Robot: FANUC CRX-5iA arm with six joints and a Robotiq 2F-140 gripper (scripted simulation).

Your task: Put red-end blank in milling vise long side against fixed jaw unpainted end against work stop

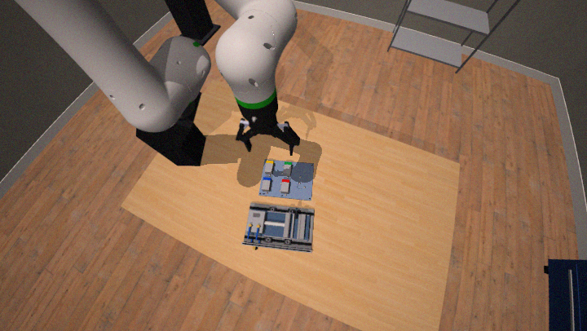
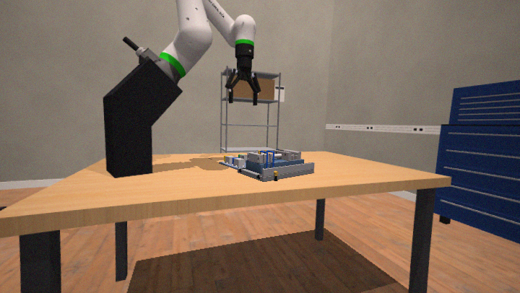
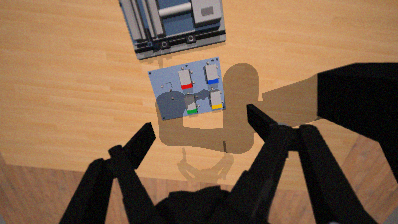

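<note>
Right now my hand is 50 mm short of the red-ended blank, 30 mm to the left of it and 300 mm above it. From my hand the other things lie so: blue-ended blank 40 mm behind, 50 mm to the right, 300 mm below; yellow-ended blank 60 mm behind, 30 mm to the left, 300 mm below; green-ended blank 30 mm ahead, 60 mm to the left, 300 mm below.
</note>
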